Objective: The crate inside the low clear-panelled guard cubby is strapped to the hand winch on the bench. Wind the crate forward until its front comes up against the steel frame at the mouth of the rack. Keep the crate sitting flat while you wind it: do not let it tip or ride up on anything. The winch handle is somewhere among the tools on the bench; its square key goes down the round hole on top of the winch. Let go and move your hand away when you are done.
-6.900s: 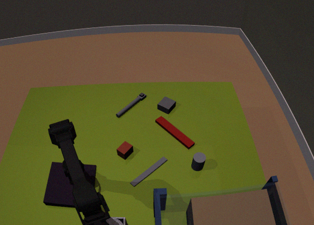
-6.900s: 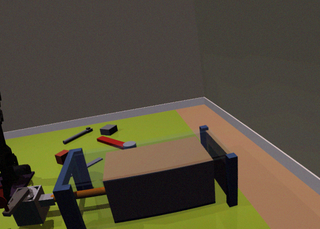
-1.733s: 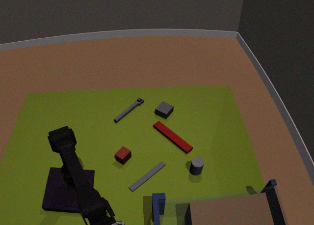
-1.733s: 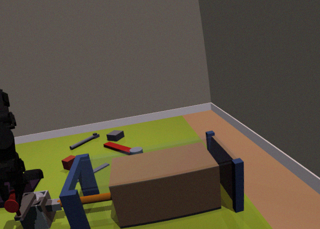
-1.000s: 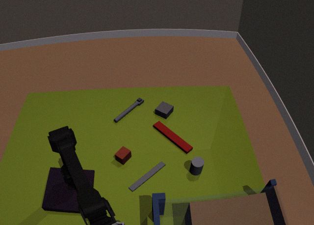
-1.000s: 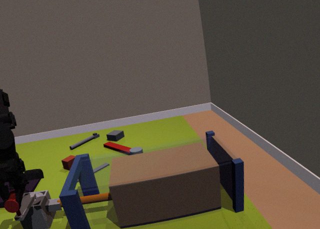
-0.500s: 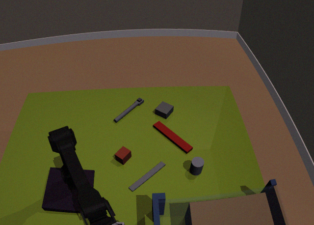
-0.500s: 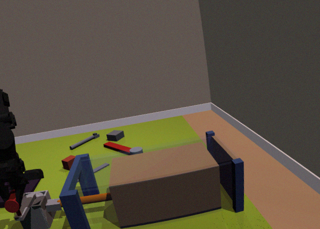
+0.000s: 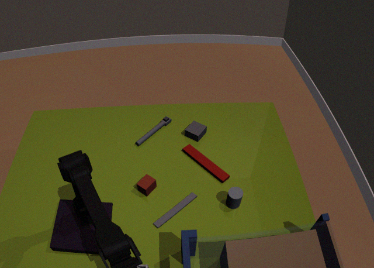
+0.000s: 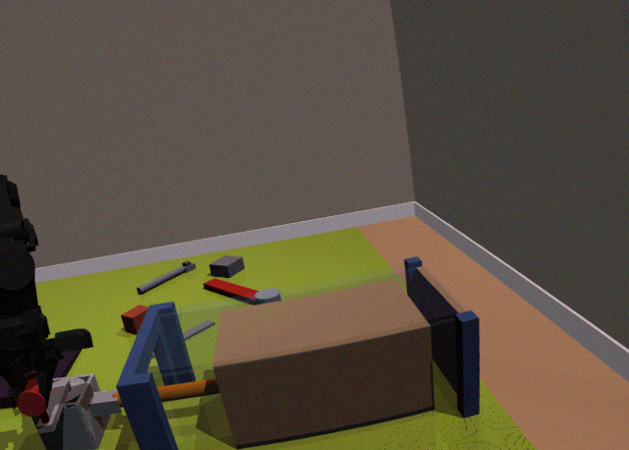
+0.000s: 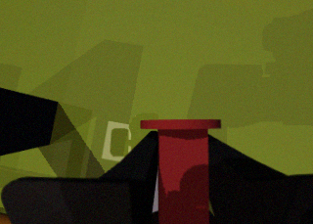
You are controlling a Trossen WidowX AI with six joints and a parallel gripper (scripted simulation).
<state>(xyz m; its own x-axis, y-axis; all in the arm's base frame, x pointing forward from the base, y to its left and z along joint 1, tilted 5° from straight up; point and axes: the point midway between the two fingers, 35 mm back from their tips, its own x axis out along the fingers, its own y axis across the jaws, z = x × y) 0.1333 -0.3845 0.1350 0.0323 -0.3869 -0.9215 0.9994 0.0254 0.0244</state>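
Right now my gripper tip is 6 cm to the right of the winch handle and 3 cm above it. The rest, counted from my gripper tip: red crank grip 2 cm to the left; then blue steel frame 16 cm ahead, 10 cm to the left, 2 cm below; then grey winch 11 cm to the left, 10 cm below, 2 cm behind.
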